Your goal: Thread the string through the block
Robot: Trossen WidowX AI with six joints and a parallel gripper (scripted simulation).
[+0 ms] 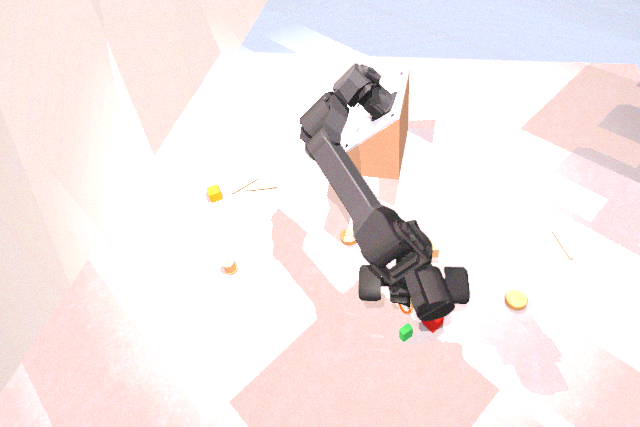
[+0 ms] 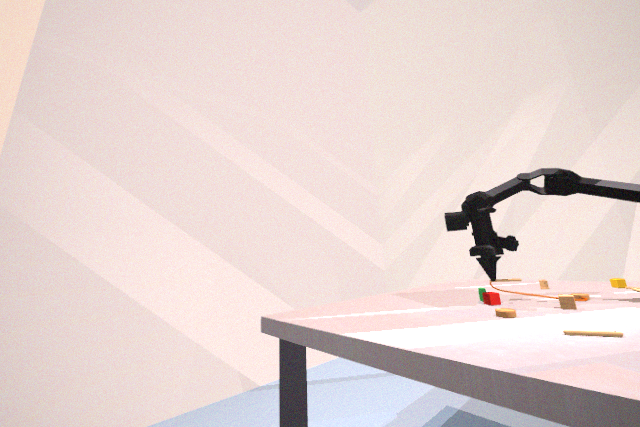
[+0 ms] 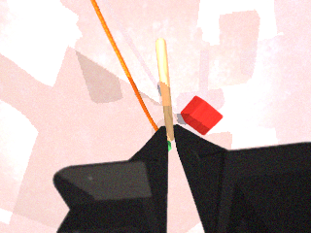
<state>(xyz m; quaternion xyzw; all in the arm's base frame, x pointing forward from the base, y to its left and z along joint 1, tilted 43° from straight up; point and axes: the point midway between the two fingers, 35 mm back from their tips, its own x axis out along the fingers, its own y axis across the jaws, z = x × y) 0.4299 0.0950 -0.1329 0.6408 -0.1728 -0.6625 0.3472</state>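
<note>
My gripper tip is 40 mm to the right of the red cube and 40 mm above it. Round my gripper tip: round disc 90 mm behind, 190 mm to the left, 50 mm below; wooden block 160 mm behind, 10 mm to the left, 40 mm below; green block 40 mm ahead, 40 mm below.
</note>
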